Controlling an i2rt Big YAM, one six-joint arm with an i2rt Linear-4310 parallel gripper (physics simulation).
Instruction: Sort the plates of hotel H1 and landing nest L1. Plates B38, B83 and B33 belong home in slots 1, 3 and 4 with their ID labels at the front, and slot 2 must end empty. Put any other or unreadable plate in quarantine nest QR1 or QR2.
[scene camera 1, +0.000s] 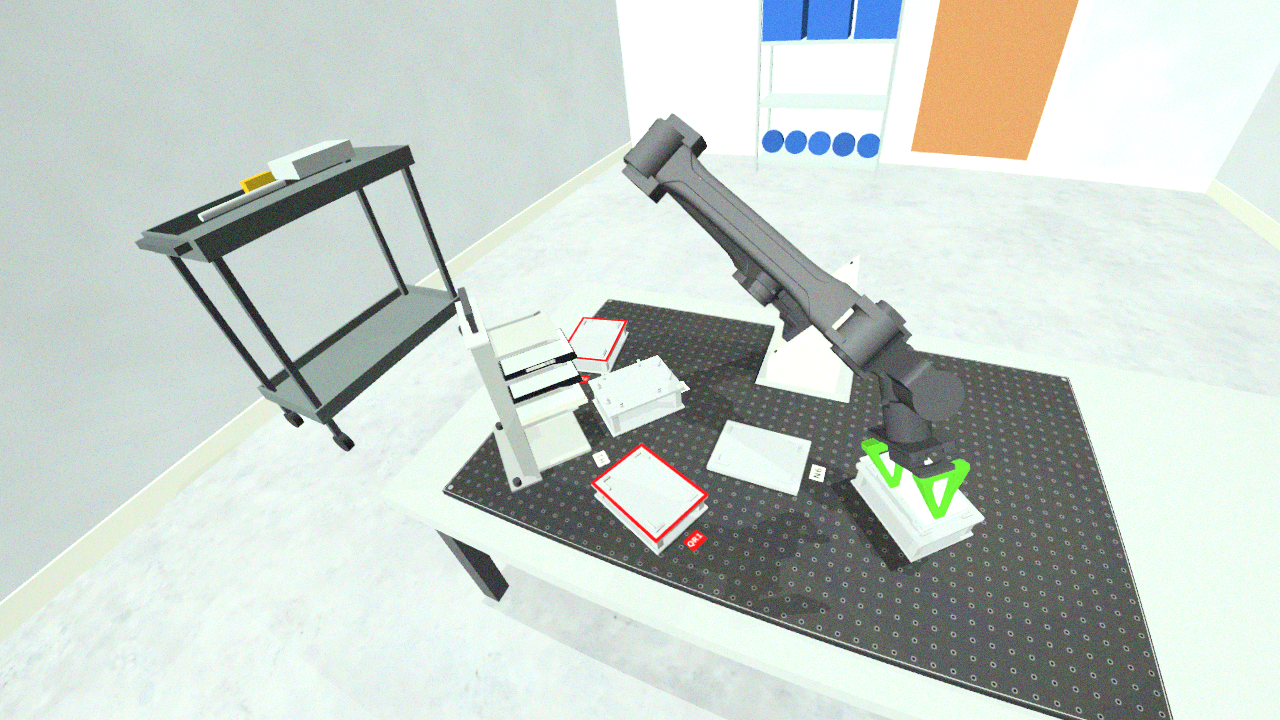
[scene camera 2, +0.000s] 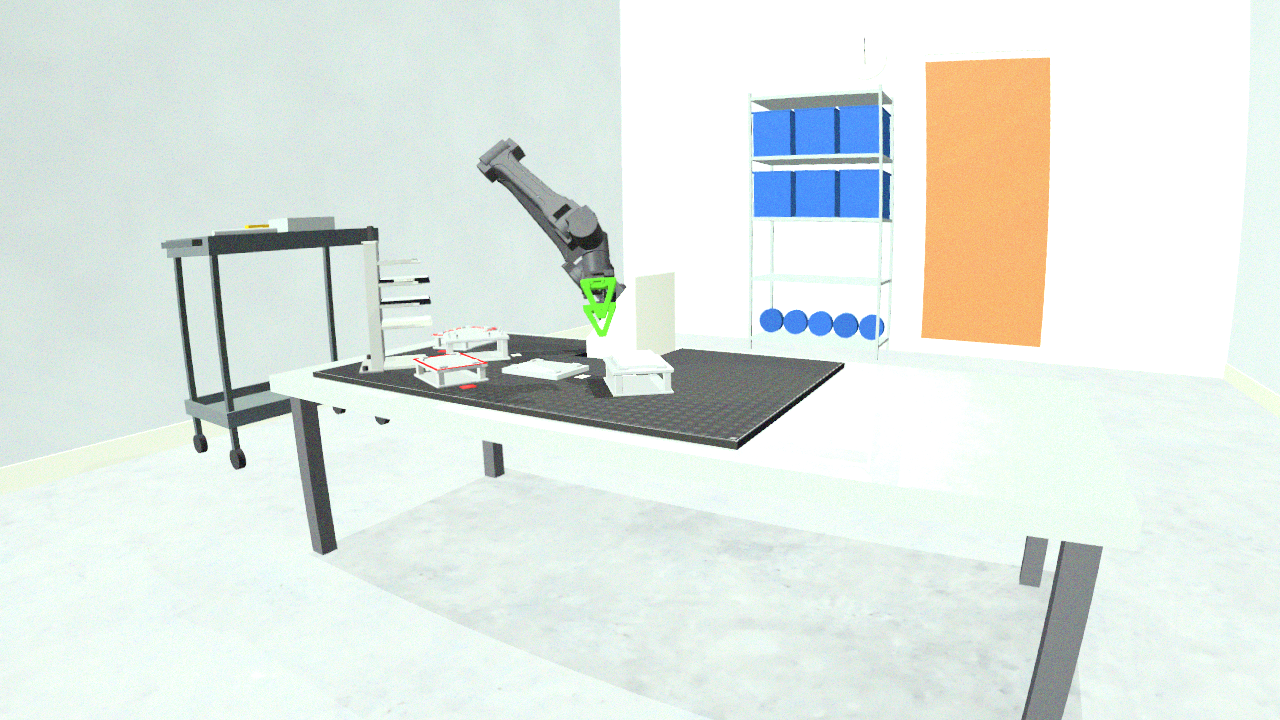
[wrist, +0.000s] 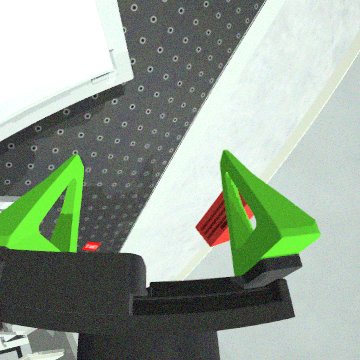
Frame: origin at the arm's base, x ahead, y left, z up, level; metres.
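Where they show: gripper, between the fingertips: (scene camera 1: 915, 501) (scene camera 2: 602, 327) (wrist: 149, 157); arm's base, origin of its link: (scene camera 2: 623, 307).
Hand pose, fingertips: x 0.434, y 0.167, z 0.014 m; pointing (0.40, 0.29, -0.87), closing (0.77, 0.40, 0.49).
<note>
Each offset is from my fingertips to the top centre of the thing.
My gripper (scene camera 1: 914, 499) (scene camera 2: 602, 333) (wrist: 149, 157) is open and empty, above a raised white nest {dx -0.086, dy +0.033, dz -0.076 m} (scene camera 1: 930, 542) (scene camera 2: 639, 386) at the mat's right side. A bright white plate {dx -0.086, dy +0.033, dz -0.068 m} (scene camera 2: 637, 359) (wrist: 50, 55) appears to lie on this nest; no ID is readable. Hotel H1 (scene camera 1: 503, 407) (scene camera 2: 371, 308) stands at the left. Two dark-fronted plates {dx -0.096, dy -0.618, dz +0.088 m} (scene camera 1: 537, 360) {dx -0.096, dy -0.618, dz +0.035 m} (scene camera 1: 544, 382) sit in its middle levels; a small label on the upper one is unreadable. Red-outlined nest QR1 {dx +0.007, dy -0.391, dz -0.086 m} (scene camera 1: 648, 492) (scene camera 2: 450, 362) is in front; another red-outlined nest {dx -0.372, dy -0.653, dz -0.086 m} (scene camera 1: 597, 340) is behind the hotel. I cannot tell which nest is L1.
A raised white nest {dx -0.217, dy -0.491, dz -0.056 m} (scene camera 1: 637, 394) stands beside the hotel. A low white block {dx -0.136, dy -0.224, dz -0.114 m} (scene camera 1: 759, 456) (scene camera 2: 544, 368) lies between QR1 and the gripper's nest. A white panel (scene camera 1: 810, 371) (scene camera 2: 655, 313) stands behind the arm. A cart (scene camera 1: 304, 214) (scene camera 2: 304, 239) stands left of the table.
</note>
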